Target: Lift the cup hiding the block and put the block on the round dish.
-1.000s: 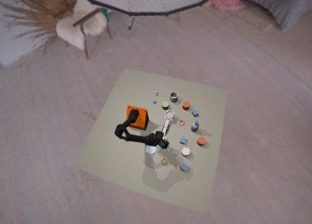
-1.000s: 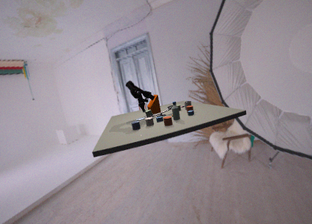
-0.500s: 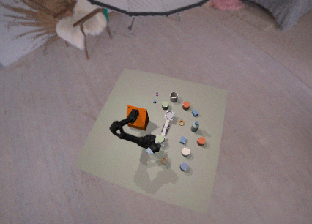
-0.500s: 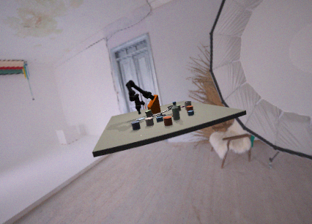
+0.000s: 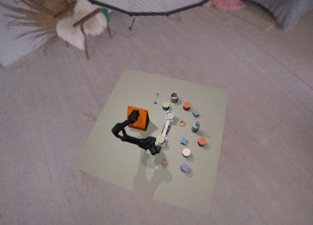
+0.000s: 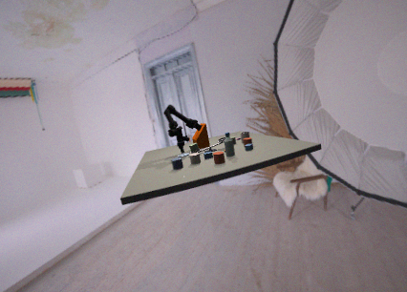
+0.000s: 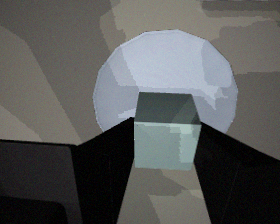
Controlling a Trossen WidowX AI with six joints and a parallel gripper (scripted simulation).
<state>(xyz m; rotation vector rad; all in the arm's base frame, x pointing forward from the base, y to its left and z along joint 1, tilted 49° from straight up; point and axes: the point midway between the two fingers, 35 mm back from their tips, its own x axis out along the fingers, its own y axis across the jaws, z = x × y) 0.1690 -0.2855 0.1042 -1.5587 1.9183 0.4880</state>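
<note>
My gripper tip is now 3 cm above the round dish. The rest, counted from my gripper tip: balance beam 22 cm to the left, 11 cm ahead; cream cylinder 32 cm ahead, 3 cm to the left; balance 22 cm to the left, 11 cm ahead, 1 cm below.
</note>
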